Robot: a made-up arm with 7 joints. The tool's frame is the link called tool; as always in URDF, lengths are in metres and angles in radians. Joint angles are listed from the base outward. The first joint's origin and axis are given. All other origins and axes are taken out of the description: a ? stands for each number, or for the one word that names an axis. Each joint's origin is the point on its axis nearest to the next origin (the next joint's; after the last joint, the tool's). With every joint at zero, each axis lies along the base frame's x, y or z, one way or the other. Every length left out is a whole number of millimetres.
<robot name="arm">
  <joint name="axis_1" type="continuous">
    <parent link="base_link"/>
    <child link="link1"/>
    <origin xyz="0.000 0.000 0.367" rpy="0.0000 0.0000 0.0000"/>
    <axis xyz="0 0 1"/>
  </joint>
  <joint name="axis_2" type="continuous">
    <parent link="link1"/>
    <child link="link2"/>
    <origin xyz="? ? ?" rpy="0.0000 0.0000 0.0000"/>
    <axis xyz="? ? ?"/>
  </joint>
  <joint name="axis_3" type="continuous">
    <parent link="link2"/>
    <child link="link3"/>
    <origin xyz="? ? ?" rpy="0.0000 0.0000 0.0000"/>
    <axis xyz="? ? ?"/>
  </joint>
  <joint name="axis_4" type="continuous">
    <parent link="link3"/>
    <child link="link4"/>
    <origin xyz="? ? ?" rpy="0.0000 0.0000 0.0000"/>
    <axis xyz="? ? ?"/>
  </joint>
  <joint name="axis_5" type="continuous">
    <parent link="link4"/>
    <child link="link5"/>
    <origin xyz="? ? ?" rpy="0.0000 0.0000 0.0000"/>
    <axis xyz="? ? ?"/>
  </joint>
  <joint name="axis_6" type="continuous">
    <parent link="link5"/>
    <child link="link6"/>
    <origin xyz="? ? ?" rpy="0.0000 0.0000 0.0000"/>
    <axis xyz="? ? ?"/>
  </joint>
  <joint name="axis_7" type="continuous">
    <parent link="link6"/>
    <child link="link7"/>
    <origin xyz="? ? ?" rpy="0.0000 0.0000 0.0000"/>
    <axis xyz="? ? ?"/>
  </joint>
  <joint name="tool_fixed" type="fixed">
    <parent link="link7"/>
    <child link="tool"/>
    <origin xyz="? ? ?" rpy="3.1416 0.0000 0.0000"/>
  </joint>
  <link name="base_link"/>
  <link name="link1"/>
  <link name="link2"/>
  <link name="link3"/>
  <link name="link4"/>
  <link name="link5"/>
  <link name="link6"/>
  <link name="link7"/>
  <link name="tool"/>
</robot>
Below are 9 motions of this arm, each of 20 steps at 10 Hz.
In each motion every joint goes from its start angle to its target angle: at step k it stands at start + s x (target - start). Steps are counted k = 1, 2, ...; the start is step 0. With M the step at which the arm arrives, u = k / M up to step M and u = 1 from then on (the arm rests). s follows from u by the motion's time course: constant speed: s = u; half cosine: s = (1 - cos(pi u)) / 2; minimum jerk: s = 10 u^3 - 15 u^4 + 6 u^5.
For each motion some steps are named. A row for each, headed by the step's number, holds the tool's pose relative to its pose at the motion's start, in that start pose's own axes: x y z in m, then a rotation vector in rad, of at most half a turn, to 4 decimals.
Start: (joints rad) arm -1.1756 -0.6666 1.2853 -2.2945 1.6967 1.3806 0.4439
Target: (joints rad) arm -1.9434 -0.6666 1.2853 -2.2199 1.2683 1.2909 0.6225
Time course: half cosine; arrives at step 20
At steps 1, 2, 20:
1: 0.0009 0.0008 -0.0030 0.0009 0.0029 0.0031
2: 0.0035 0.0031 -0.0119 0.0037 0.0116 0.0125
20: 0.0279 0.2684 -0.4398 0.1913 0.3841 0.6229

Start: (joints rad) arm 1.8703 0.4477 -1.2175 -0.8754 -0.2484 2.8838 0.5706
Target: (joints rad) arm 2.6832 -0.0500 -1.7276 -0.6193 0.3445 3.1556 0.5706
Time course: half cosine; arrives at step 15
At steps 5, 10, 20:
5: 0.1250 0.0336 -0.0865 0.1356 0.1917 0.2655
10: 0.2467 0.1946 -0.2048 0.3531 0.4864 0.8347
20: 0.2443 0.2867 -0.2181 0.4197 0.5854 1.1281

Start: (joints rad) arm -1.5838 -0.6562 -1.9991 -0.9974 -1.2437 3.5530 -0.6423
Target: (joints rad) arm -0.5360 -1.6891 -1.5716 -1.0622 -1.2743 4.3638 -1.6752
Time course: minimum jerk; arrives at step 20
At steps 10, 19, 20:
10: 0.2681 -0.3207 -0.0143 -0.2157 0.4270 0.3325
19: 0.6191 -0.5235 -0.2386 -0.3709 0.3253 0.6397
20: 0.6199 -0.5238 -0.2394 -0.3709 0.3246 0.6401

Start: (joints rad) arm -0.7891 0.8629 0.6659 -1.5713 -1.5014 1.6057 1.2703
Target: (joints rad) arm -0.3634 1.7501 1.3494 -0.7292 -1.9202 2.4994 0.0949
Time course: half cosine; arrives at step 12
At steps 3, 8, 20:
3: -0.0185 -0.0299 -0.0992 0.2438 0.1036 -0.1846
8: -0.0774 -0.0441 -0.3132 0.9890 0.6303 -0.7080
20: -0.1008 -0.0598 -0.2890 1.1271 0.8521 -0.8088

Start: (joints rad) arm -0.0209 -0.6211 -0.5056 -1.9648 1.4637 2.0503 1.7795
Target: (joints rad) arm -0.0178 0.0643 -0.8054 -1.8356 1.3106 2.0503 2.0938
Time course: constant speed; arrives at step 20
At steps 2, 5, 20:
2: 0.0277 -0.0306 -0.0070 0.0461 0.0459 0.0602
5: 0.0697 -0.0728 -0.0211 0.1182 0.1154 0.1478
20: 0.2582 -0.2162 -0.1454 0.5288 0.4739 0.5262

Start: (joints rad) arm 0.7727 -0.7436 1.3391 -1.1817 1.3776 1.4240 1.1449
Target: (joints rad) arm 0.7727 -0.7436 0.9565 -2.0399 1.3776 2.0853 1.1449
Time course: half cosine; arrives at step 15
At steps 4, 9, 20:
4: 0.0959 0.0377 -0.0377 0.1260 0.0636 0.1521
9: 0.3246 0.2416 -0.1482 0.4811 0.2949 0.6010
20: 0.4178 0.4457 -0.1999 0.6991 0.4873 0.9221

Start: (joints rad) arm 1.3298 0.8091 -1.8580 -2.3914 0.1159 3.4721 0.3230
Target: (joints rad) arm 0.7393 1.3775 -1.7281 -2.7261 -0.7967 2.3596 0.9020
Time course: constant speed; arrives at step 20
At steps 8, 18, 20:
8: -0.1196 0.1393 0.0415 -0.4819 -0.5533 -0.2712
18: -0.2744 0.3852 -0.0355 -1.3931 -1.0441 -0.6335
20: -0.2960 0.4354 -0.0730 -1.5922 -1.0968 -0.7345

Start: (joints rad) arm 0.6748 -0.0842 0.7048 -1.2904 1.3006 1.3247 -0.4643
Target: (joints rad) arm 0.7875 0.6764 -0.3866 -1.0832 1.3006 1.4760 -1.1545
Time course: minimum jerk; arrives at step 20
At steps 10, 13, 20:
10: -0.2652 0.2445 -0.3388 -0.2389 0.4358 0.0329
13: -0.4542 0.3278 -0.4392 -0.4568 0.5147 0.1107
20: -0.6140 0.3596 -0.4943 -0.6661 0.4733 0.1970

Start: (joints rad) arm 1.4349 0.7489 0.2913 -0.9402 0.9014 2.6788 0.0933
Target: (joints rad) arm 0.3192 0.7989 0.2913 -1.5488 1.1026 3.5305 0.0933
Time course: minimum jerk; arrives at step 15
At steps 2, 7, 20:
2: 0.0117 0.0145 -0.0069 -0.0123 0.0290 0.0143
7: 0.1808 0.3250 -0.2357 -0.2965 0.6679 0.3186
20: 0.1086 0.6489 -0.6334 -0.7623 1.4940 0.7330

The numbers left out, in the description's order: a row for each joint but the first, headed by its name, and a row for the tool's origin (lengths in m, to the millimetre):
axis_2: xyz 0.000 0.000 0.000, axis 0 1 0
axis_3: xyz 0.000 0.000 0.219, axis 0 0 1
axis_4: xyz 0.120 0.000 0.000, axis 0 -1 0
axis_5: xyz -0.127 0.000 0.589, axis 0 0 1
axis_6: xyz 0.000 0.000 0.000, axis 0 -1 0
axis_7: xyz 0.082 0.000 0.000, axis 0 0 -1
tool: xyz 0.000 0.000 0.000

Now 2 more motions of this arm.
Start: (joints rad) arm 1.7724 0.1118 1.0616 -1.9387 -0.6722 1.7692 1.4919
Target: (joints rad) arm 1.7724 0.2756 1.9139 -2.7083 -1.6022 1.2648 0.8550
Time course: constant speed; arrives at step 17
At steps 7, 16, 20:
7: -0.3498 0.0147 0.0384 -0.2548 0.4126 -0.7814
16: -0.6635 0.2291 0.1074 -0.5128 1.2313 -1.4634
20: -0.6848 0.2589 0.1180 -0.5373 1.3419 -1.5019

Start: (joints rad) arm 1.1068 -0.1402 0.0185 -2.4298 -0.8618 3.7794 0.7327
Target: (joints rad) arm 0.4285 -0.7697 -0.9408 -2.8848 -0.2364 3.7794 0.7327
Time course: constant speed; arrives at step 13
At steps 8, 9, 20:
8: -0.0290 0.3065 -0.4661 -0.9968 0.5984 0.6173
9: -0.0490 0.3084 -0.5265 -1.0960 0.7039 0.6984
20: -0.1500 0.2567 -0.7189 -1.4017 1.1940 1.0222

